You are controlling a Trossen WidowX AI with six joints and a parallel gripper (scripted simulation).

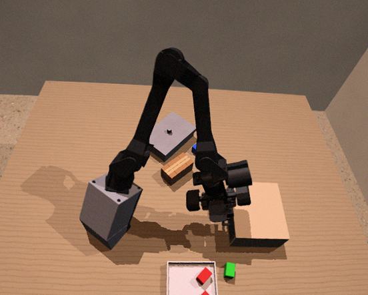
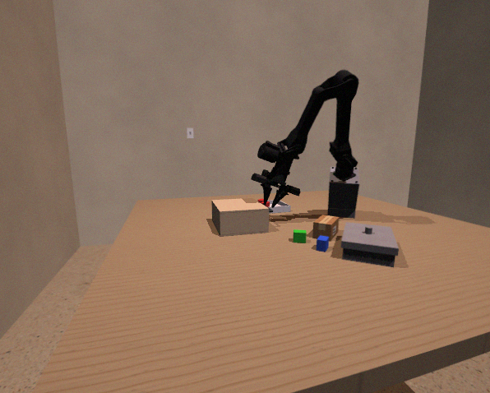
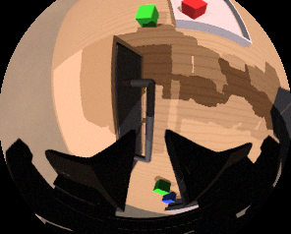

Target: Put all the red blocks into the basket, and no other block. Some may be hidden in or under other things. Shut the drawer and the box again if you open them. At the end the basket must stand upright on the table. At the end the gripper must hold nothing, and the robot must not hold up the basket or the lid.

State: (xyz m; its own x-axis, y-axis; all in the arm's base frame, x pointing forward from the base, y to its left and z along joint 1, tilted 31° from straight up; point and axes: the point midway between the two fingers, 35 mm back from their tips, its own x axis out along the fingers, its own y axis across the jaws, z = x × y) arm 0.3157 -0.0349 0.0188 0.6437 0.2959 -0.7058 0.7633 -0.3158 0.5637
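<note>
My gripper is now 11 cm short of the drawer, 7 cm above it and 1 cm to the left of it. Round my hand: tan drawer cabinet: 14 cm ahead, 6 cm below, 1 cm to the right; then white tray: 22 cm to the right, 9 cm below, 9 cm behind; then brown crate: 18 cm to the left, 12 cm behind, 7 cm below.
</note>
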